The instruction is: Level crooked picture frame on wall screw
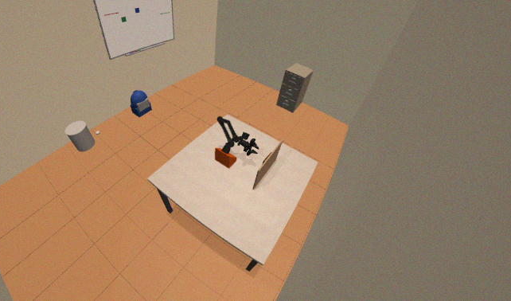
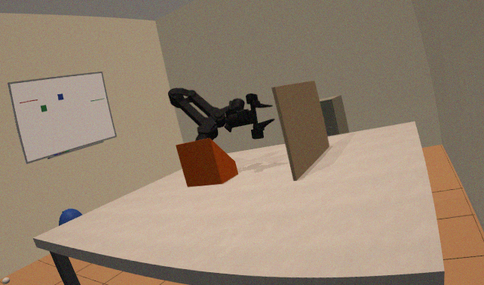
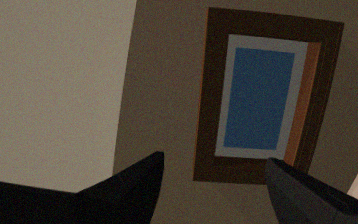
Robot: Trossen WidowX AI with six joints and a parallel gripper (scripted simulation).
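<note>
The picture frame lies 12 cm ahead of my gripper tip, 1 cm to the right of it and 5 cm below it. The rest, counted from my gripper tip: wall panel: 13 cm ahead, 2 cm to the right, 6 cm below.
</note>
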